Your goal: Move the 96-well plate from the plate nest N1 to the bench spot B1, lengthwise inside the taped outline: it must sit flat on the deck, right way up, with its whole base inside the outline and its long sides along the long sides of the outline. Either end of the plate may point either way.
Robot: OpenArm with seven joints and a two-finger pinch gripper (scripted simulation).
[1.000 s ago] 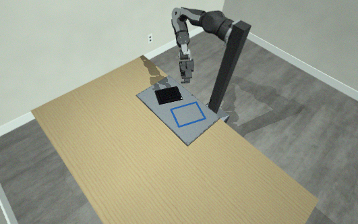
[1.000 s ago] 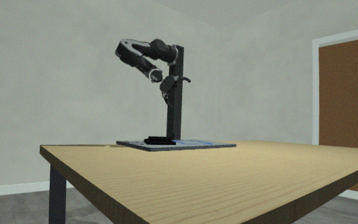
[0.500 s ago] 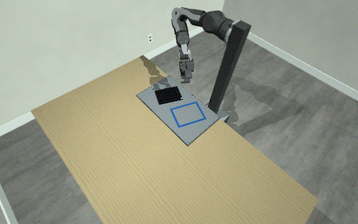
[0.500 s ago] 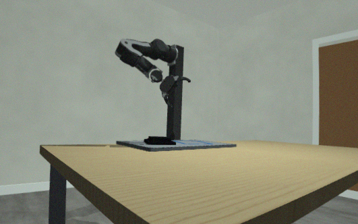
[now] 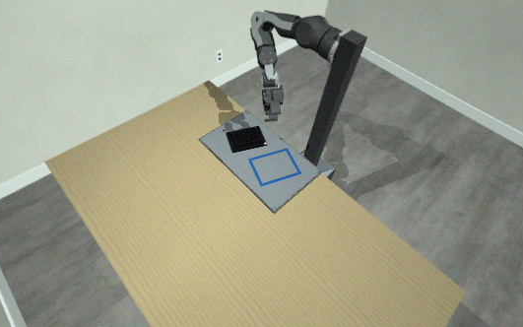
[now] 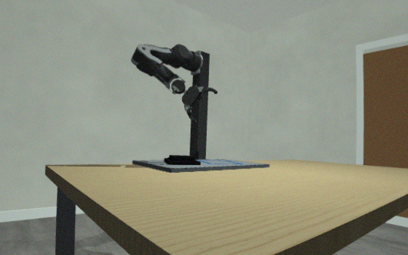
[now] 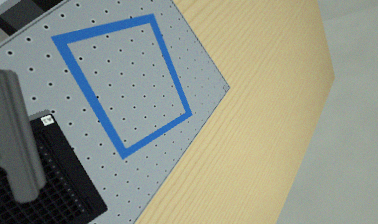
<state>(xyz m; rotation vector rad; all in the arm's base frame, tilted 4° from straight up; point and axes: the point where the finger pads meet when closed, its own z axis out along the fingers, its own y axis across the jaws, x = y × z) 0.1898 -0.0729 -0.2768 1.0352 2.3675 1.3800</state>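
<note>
My hand is 210 mm above the black 96-well plate and 140 mm to the left of it. Also, from my hand: black plate nest N1: 230 mm below, 140 mm to the right.
</note>
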